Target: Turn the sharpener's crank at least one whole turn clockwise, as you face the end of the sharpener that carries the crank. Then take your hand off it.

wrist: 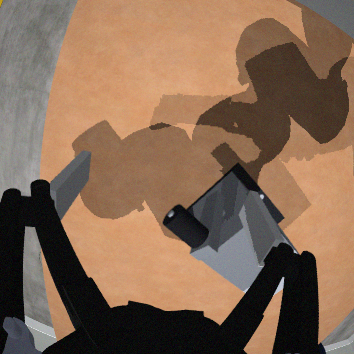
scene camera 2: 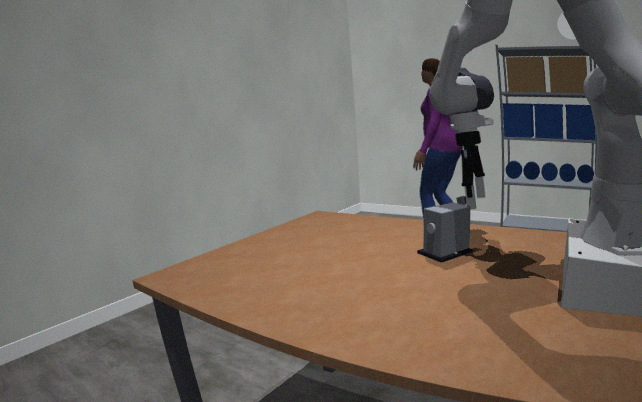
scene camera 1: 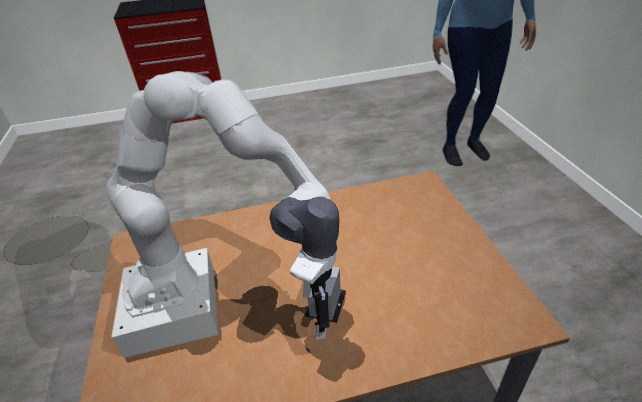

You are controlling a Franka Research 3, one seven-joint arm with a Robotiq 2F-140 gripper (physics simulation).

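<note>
The grey box-shaped sharpener (scene camera 1: pixel 334 284) (scene camera 2: pixel 443 231) (wrist: pixel 225 267) stands upright on its black base plate on the table. The crank's black cylindrical handle (wrist: pixel 186 226) sticks out beyond the sharpener's crank end, near its top; in scene camera 2 a small dark part of the crank (scene camera 2: pixel 461 200) shows above the box, and in scene camera 1 the arm hides it. My gripper (scene camera 1: pixel 321 320) (scene camera 2: pixel 475 196) (wrist: pixel 168 185) points down, open and empty, at the crank end. In the wrist view the handle shows between the spread fingers, nearer the right one, which overlaps the sharpener; contact cannot be told.
The sharpener stands on the wooden table (scene camera 1: pixel 425 280) (scene camera 2: pixel 310 280) (wrist: pixel 115 65). The arm's pale base block (scene camera 1: pixel 165 330) (scene camera 2: pixel 600 285) is on the same table. A red drawer cabinet (scene camera 1: pixel 170 50), a shelf rack (scene camera 2: pixel 545 94) and standing people (scene camera 1: pixel 480 60) (scene camera 2: pixel 442 135) are beyond the table.
</note>
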